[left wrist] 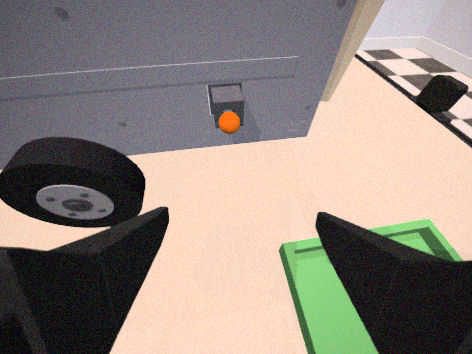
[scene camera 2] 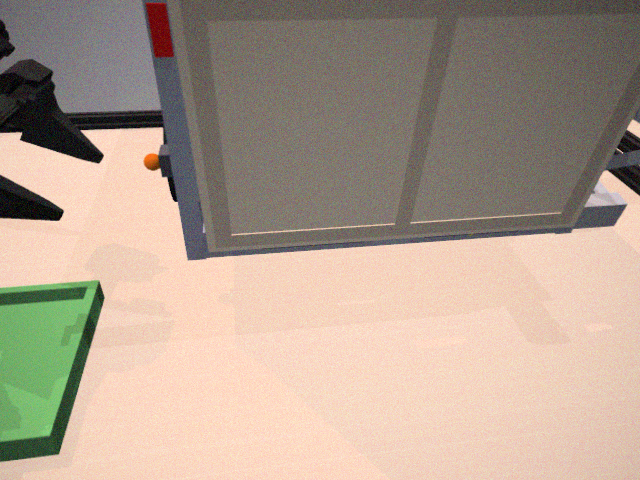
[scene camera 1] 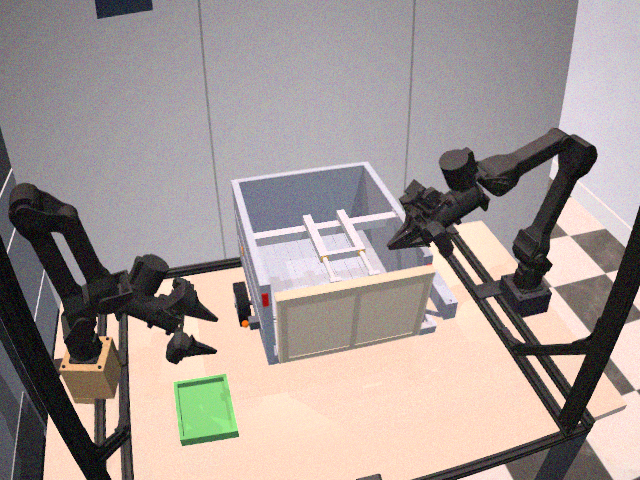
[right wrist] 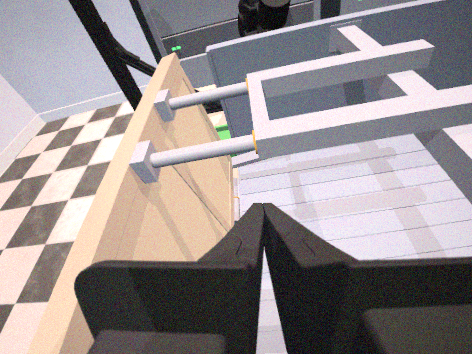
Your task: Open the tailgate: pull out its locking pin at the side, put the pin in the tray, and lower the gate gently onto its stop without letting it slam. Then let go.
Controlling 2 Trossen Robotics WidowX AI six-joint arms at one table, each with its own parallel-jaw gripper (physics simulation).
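Places are measured from the left arm's base along level axes (x ahead, y left, z up), in centimetres.
Pixels of known places: left gripper, fingertip midpoint: [left wrist: 243, 216] [scene camera 2: 83, 185] [scene camera 1: 217, 335]; right gripper, fingertip midpoint: [scene camera 1: 388, 247] [right wrist: 261, 211]; left arm's base, origin of the base link: [scene camera 1: 86, 352]; right arm's base, origin of the base link: [scene camera 1: 526, 283].
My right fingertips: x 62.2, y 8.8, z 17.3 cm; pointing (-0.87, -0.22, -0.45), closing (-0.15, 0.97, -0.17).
Observation:
Ahead of a thing's pixels: the offset from my right fingertips to its middle. "spot": to the spot under its first point.
The locking pin's orange knob [scene camera 1: 245, 323] [scene camera 2: 151, 161] [left wrist: 229, 122] sticks out of a dark block low on the trailer's side. The tailgate [scene camera 1: 320, 325] [scene camera 2: 320, 129] [right wrist: 170, 215] stands about upright at the trailer's end. The green tray @(dx -37.6, dy -15.5, dz -27.1 cm) [scene camera 1: 209, 439] [scene camera 2: 93, 322] [left wrist: 295, 290] lies on the table, at the lower left in scene camera 1. My left gripper [scene camera 1: 216, 335] [scene camera 2: 81, 187] [left wrist: 243, 216] is wide open and empty, a short way to the left of the knob and apart from it. My right gripper [scene camera 1: 391, 246] [right wrist: 261, 211] is shut and empty, above the trailer's bed on the gate's inner side.
The trailer @(spot: dx -25.9, dy -0.6, dz -0.6 cm) [scene camera 1: 251, 258] has a wheel @(dx -30.4, dy +11.9, dz -23.0 cm) [scene camera 1: 241, 303] [left wrist: 75, 180] beside the pin block. Inside it, a pale frame @(spot: dx -13.6, dy +4.3, dz +0.6 cm) [scene camera 1: 315, 235] [right wrist: 320, 112] and two rods @(dx -5.2, dy -1.2, dz -0.2 cm) [right wrist: 205, 151] reach to the gate's inner face. Black rails [scene camera 1: 485, 304] run along the table's sides.

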